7 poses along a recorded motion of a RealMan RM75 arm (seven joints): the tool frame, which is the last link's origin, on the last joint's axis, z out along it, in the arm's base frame.
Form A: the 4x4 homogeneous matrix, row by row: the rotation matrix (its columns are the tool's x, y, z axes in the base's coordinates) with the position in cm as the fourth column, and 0 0 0 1 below. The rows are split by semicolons.
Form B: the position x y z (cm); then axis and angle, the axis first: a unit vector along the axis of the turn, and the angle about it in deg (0 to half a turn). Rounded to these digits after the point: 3 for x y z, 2 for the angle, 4 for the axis. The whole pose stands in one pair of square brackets.
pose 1, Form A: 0.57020, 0.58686, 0.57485, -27.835; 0.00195, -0.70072, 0.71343, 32.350; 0.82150, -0.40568, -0.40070, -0.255; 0, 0, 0, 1
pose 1, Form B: [-27.835, 32.350, -0.255, -0.8698, -0.1917, -0.4546, 139.96]
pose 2, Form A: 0.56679, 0.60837, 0.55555, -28.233; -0.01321, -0.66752, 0.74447, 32.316; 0.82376, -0.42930, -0.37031, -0.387; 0, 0, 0, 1
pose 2, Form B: [-28.233, 32.316, -0.387, -0.8662, -0.1979, -0.4587, 137.35]
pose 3, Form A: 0.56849, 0.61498, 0.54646, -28.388; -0.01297, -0.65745, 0.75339, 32.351; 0.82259, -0.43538, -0.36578, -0.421; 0, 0, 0, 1
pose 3, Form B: [-28.388, 32.351, -0.421, -0.8661, -0.2012, -0.4575, 136.67]
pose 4, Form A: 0.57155, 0.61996, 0.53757, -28.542; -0.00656, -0.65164, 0.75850, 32.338; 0.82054, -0.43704, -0.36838, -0.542; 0, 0, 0, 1
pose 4, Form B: [-28.542, 32.338, -0.542, -0.8669, -0.2052, -0.4543, 136.41]
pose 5, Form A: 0.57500, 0.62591, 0.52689, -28.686; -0.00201, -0.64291, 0.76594, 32.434; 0.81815, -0.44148, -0.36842, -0.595; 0, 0, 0, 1
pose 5, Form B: [-28.686, 32.434, -0.595, -0.8676, -0.2093, -0.4512, 135.90]
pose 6, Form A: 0.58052, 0.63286, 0.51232, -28.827; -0.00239, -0.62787, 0.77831, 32.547; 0.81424, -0.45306, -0.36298, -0.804; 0, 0, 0, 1
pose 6, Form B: [-28.827, 32.547, -0.804, -0.8683, -0.2129, -0.4480, 134.84]
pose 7, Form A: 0.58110, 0.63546, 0.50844, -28.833; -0.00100, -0.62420, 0.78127, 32.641; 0.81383, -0.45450, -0.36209, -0.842; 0, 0, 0, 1
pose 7, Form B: [-28.833, 32.641, -0.842, -0.8683, -0.2146, -0.4472, 134.64]
